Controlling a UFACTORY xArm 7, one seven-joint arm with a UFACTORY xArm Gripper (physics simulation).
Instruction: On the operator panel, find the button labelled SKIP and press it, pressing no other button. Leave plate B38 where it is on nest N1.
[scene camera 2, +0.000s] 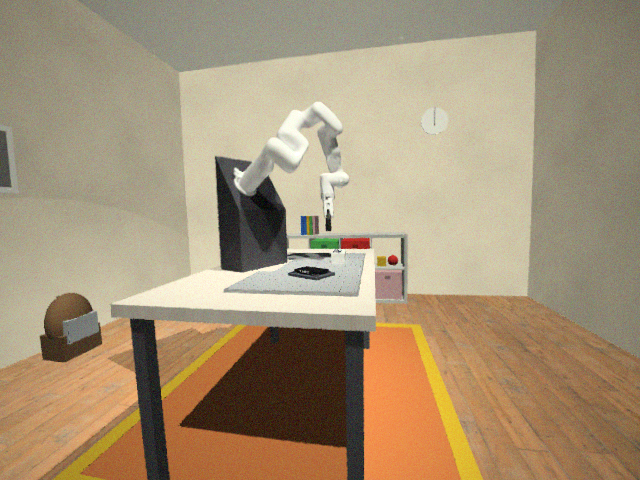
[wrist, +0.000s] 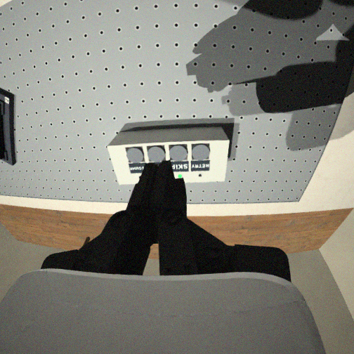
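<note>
The operator panel is a white box with a row of round grey buttons. In the wrist view the SKIP button is second from the right, above its label, and a small green light is lit below that label. The RETRY button is to its right. My gripper is shut and empty, raised well above the panel; its fingers cover part of the labels. A black nest lies on the perforated board; plate B38 cannot be told apart on it.
The grey perforated board lies on the white table. A dark angular stand carries the arm at the left. Shadows of the arm fall on the board. A shelf unit stands behind the table.
</note>
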